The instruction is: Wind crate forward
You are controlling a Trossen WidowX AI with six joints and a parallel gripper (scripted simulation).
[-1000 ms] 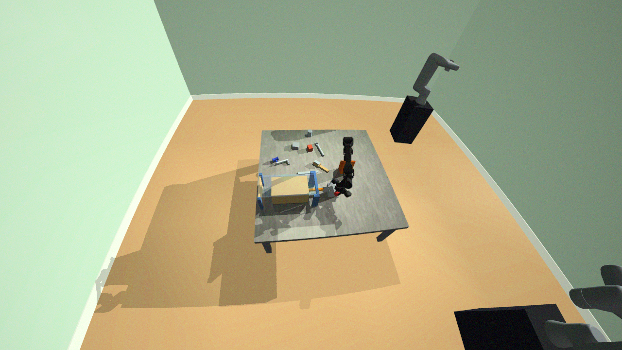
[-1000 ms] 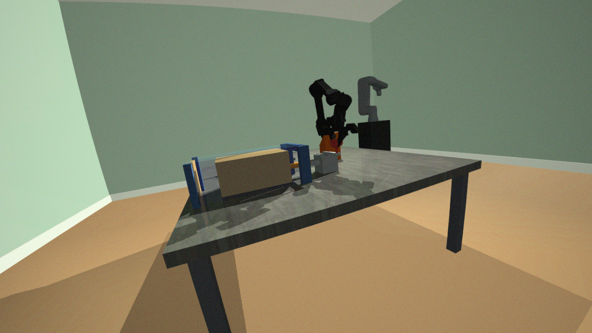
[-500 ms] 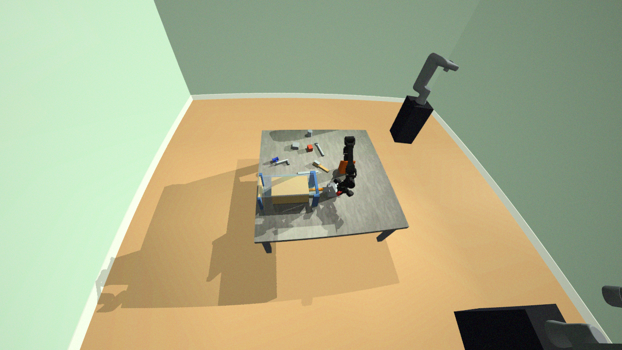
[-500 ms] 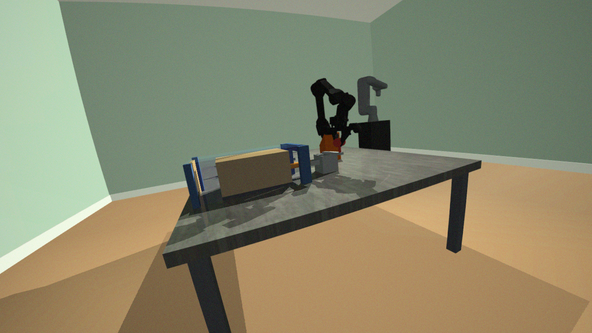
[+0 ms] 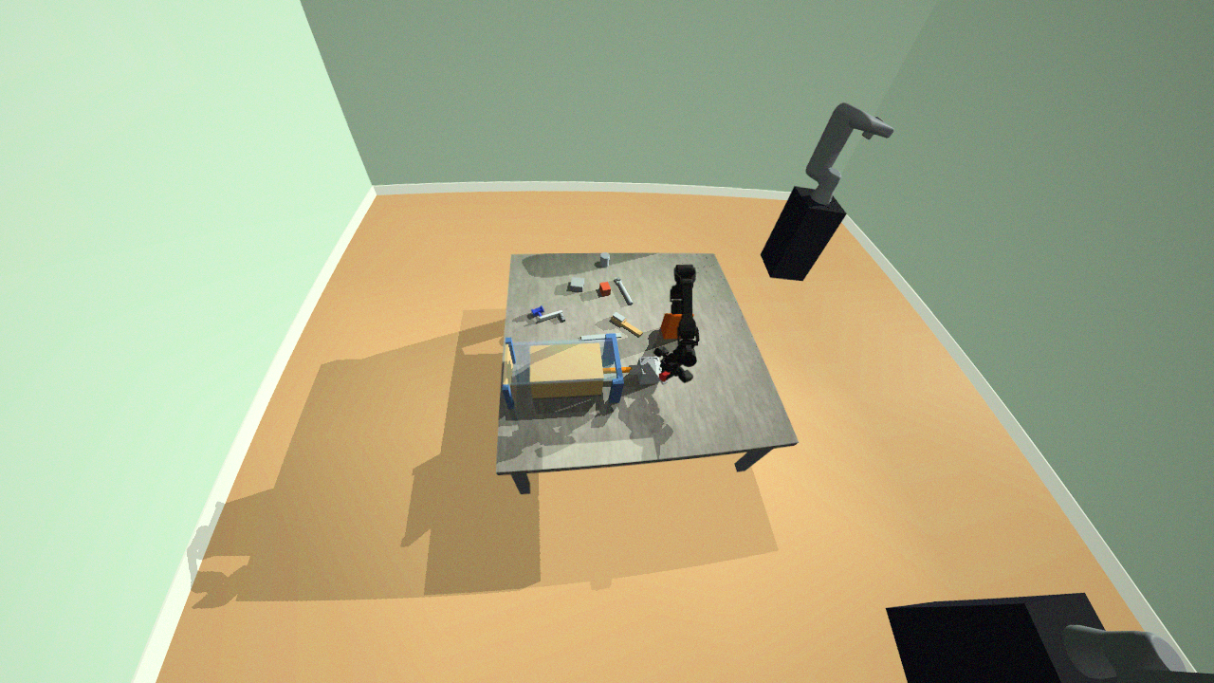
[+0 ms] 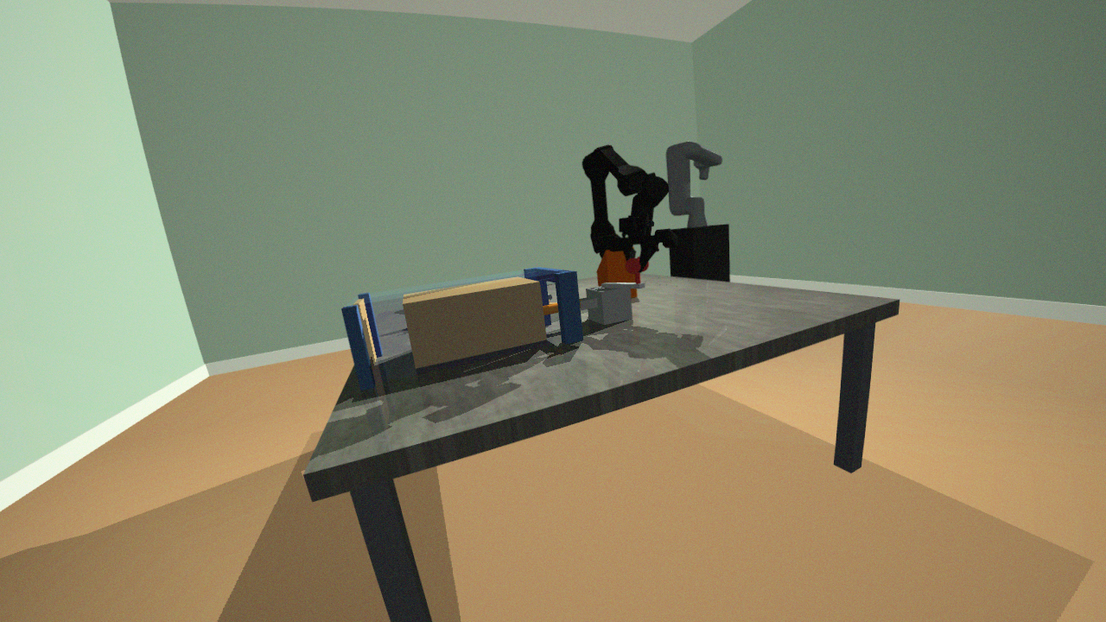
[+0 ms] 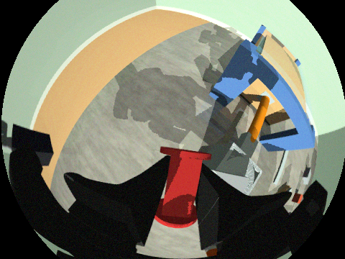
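The grey winch lies 20 mm ahead of my gripper tip, 110 mm to the right of it and 100 mm below it. The rest, counted from my gripper tip: tan-handled tool 140 mm ahead, 390 mm to the right, 120 mm below; red knob 10 mm behind, 10 mm to the right; grey bar 260 mm ahead, 310 mm to the right, 130 mm below.
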